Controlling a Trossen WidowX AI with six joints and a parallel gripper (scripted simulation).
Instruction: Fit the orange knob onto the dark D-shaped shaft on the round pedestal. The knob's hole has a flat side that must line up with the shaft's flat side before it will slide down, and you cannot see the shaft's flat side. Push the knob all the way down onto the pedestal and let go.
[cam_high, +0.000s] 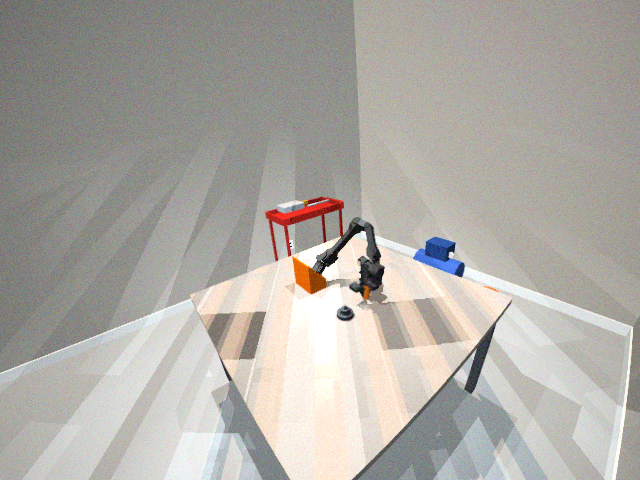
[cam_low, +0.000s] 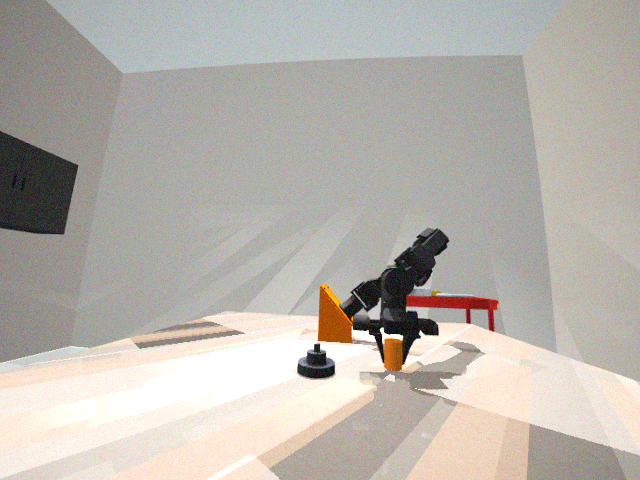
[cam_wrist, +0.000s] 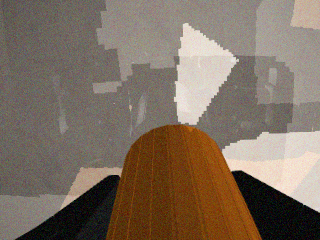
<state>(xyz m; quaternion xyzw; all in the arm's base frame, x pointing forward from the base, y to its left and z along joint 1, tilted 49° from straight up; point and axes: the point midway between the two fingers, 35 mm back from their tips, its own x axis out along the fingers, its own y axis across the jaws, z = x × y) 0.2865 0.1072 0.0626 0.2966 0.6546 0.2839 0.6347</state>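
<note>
The dark round pedestal is 17 cm to the right of my gripper tip, 3 cm ahead of it and 1 cm above it. The rest, counted from my gripper tip: orange knob 2 cm above.
</note>
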